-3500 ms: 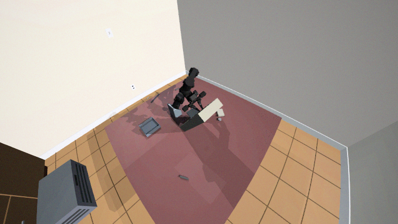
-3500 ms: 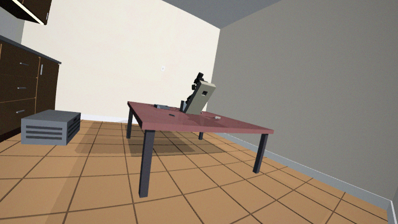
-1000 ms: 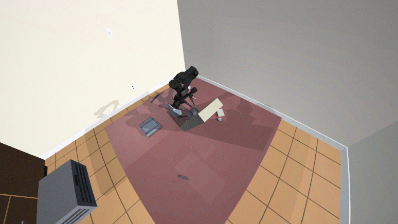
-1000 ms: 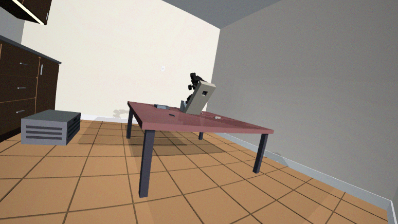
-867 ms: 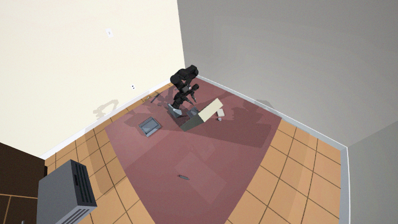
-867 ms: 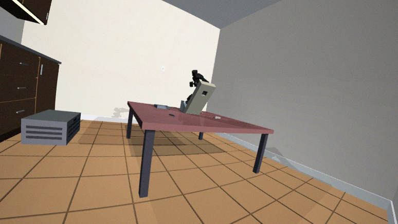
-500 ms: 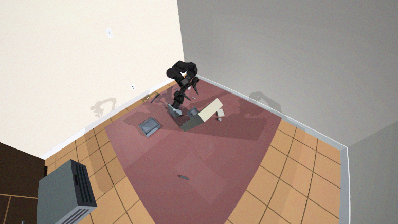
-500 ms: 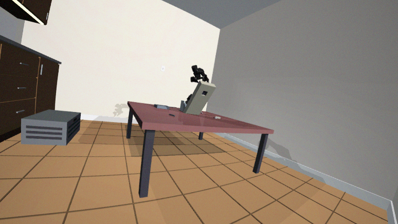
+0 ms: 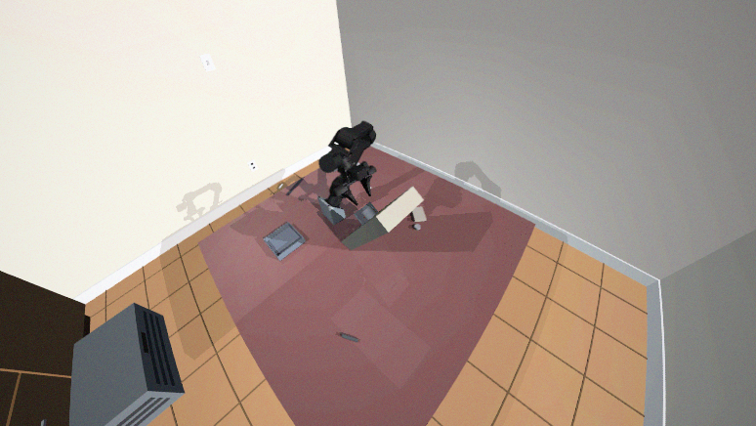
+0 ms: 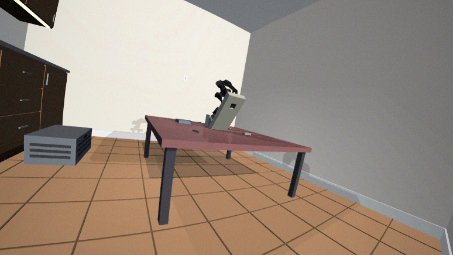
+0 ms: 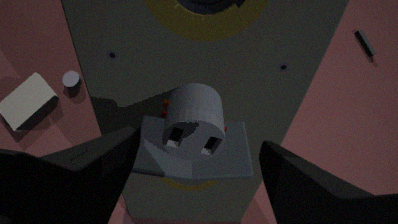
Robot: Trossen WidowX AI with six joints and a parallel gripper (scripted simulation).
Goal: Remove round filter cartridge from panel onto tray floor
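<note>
Right now my gripper tip is 2 cm short of the round pale filter cartridge and 6 cm above it. The rest, counted from my gripper tip: grey tray 30 cm behind, 30 cm to the right, 26 cm below.
</note>
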